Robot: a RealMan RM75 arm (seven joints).
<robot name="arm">
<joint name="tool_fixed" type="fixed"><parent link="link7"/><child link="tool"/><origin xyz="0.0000 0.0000 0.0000"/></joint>
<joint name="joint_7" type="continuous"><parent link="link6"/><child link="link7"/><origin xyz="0.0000 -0.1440 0.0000" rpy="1.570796 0.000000 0.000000"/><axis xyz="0 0 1"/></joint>
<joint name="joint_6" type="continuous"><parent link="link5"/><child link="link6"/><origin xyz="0.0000 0.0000 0.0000" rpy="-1.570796 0.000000 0.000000"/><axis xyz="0 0 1"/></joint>
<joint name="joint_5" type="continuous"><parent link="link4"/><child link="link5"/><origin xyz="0.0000 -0.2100 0.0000" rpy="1.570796 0.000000 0.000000"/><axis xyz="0 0 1"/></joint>
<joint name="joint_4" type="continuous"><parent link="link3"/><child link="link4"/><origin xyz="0.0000 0.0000 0.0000" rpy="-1.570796 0.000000 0.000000"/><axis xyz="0 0 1"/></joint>
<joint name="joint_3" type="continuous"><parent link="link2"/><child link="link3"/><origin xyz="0.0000 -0.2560 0.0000" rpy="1.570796 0.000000 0.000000"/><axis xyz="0 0 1"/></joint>
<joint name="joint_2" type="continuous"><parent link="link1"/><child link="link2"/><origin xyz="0.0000 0.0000 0.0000" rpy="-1.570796 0.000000 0.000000"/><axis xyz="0 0 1"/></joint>
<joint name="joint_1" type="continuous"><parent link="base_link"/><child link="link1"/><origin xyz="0.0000 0.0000 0.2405"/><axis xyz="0 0 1"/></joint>
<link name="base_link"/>
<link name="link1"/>
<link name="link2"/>
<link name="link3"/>
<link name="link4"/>
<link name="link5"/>
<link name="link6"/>
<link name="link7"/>
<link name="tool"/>
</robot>
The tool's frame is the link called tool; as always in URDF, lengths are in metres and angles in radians. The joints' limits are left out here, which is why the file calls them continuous.
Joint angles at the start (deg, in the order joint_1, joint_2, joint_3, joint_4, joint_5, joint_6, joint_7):
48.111 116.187 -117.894 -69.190 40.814 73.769 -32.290
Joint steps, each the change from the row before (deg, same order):
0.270 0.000 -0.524 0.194 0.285 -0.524 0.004
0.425 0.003 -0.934 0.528 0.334 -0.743 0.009
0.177 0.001 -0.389 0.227 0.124 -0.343 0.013
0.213 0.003 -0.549 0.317 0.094 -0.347 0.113
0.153 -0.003 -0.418 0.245 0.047 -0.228 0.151
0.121 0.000 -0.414 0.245 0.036 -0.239 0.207
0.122 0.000 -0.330 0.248 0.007 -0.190 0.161
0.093 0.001 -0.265 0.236 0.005 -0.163 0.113
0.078 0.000 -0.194 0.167 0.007 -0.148 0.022
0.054 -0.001 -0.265 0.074 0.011 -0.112 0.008
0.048 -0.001 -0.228 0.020 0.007 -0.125 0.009
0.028 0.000 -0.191 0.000 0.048 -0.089 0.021
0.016 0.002 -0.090 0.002 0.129 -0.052 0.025
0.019 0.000 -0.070 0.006 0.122 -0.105 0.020
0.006 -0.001 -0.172 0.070 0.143 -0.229 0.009
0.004 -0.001 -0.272 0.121 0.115 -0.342 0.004
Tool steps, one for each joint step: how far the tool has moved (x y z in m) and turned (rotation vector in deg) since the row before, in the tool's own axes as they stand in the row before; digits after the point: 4 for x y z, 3 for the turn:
-0.0018 0.0008 0.0009 0.029 -0.185 -0.428
-0.0015 0.0012 0.0023 0.018 0.068 -0.644
-0.0006 0.0004 0.0010 0.038 0.015 -0.257
-0.0003 0.0007 0.0014 0.029 0.182 -0.264
0.0000 0.0005 0.0011 0.023 0.190 -0.131
0.0001 0.0005 0.0012 0.023 0.188 -0.050
0.0002 0.0003 0.0010 0.039 0.196 -0.039
0.0003 0.0002 0.0009 0.028 0.177 -0.020
0.0001 0.0001 0.0006 0.041 0.098 -0.086
0.0000 0.0005 0.0006 0.012 0.105 -0.192
-0.0002 0.0004 0.0004 0.037 0.034 -0.193
-0.0002 0.0005 0.0003 -0.015 0.010 -0.135
-0.0003 0.0004 0.0002 -0.088 -0.056 -0.015
-0.0004 0.0003 0.0001 -0.048 -0.106 -0.005
-0.0003 0.0004 0.0005 -0.039 -0.110 -0.036
-0.0002 0.0005 0.0009 0.011 -0.094 -0.094

